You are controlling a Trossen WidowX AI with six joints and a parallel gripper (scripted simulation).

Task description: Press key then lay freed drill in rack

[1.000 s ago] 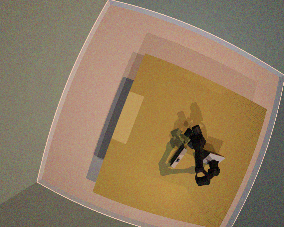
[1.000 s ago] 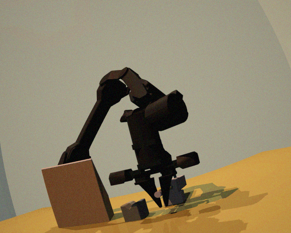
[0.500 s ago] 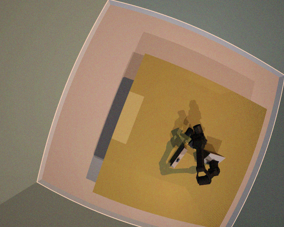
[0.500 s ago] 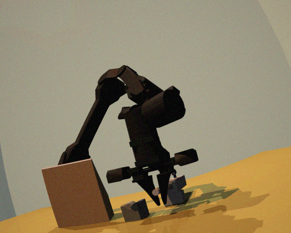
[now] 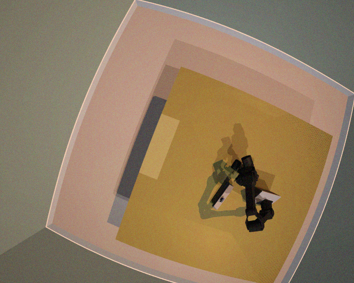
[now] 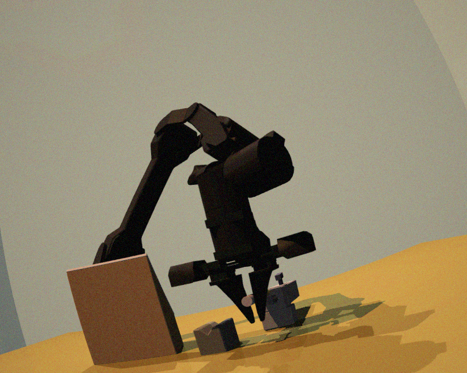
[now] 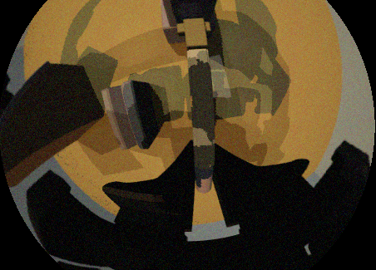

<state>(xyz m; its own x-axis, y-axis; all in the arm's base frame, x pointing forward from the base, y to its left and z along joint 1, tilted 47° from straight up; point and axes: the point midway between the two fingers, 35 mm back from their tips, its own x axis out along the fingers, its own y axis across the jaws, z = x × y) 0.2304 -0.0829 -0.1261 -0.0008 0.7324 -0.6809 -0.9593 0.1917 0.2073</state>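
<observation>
The rack is 6 cm behind my gripper tip, 5 cm to the left of it and 2 cm below it. Round my gripper tip: drill 1 cm ahead, 4 cm to the left, 3 cm above; then key 6 cm ahead, 22 cm to the left, 2 cm above; then grey fixture block 6 cm ahead, 19 cm to the left.
</observation>
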